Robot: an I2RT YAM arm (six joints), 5 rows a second.
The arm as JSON. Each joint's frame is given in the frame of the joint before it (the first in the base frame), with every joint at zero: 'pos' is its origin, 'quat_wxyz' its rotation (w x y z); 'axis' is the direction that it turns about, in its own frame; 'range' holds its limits. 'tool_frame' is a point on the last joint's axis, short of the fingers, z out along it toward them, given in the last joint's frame.
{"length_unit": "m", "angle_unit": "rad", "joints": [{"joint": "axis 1", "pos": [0.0, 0.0, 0.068], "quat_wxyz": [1.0, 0.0, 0.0, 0.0], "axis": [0.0, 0.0, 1.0], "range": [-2.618, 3.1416]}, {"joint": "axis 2", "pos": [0.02, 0.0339, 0.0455], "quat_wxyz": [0.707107, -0.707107, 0.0, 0.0], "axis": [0.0, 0.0, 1.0], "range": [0.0, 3.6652]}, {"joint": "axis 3", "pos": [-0.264, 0.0, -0.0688], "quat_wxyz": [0.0, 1.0, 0.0, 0.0], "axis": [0.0, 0.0, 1.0], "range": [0.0, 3.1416]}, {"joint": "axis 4", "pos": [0.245, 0.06, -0.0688], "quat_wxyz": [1.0, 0.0, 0.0, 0.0], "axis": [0.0, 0.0, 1.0], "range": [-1.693, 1.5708]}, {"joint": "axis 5", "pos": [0.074, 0.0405, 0.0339], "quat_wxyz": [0.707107, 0.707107, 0.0, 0.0], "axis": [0.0, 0.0, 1.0], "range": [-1.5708, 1.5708]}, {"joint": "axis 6", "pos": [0.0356, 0.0, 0.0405], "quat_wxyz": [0.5, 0.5, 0.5, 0.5], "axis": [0.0, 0.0, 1.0], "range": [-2.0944, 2.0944]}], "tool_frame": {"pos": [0.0, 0.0, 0.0], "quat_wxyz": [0.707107, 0.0, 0.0, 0.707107]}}
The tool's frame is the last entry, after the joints.
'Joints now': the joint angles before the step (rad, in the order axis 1, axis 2, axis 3, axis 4, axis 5, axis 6). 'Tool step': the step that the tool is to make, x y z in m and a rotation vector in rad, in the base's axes. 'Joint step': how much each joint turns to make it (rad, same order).
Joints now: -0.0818 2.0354 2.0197 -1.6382 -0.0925 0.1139
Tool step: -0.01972 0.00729 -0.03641 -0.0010 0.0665 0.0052
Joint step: 0.0164 -0.0798 -0.2636 0.1186 0.0046 0.0118
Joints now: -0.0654 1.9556 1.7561 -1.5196 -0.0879 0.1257
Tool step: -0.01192 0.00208 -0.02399 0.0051 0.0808 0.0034
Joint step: 0.0038 -0.0122 -0.1186 0.0255 0.0000 0.0004
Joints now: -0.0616 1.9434 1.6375 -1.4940 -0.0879 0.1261
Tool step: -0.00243 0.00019 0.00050 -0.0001 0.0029 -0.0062
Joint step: 0.0000 -0.0088 -0.0103 -0.0008 -0.0011 0.0061
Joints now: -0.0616 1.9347 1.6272 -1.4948 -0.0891 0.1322
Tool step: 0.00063 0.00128 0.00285 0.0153 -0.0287 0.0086
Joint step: 0.0023 -0.0100 0.0000 0.0168 -0.0152 -0.0099
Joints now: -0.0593 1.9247 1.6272 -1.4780 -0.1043 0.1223
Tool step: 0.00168 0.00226 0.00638 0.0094 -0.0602 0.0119
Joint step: 0.0057 -0.0202 0.0023 0.0362 -0.0115 -0.0084
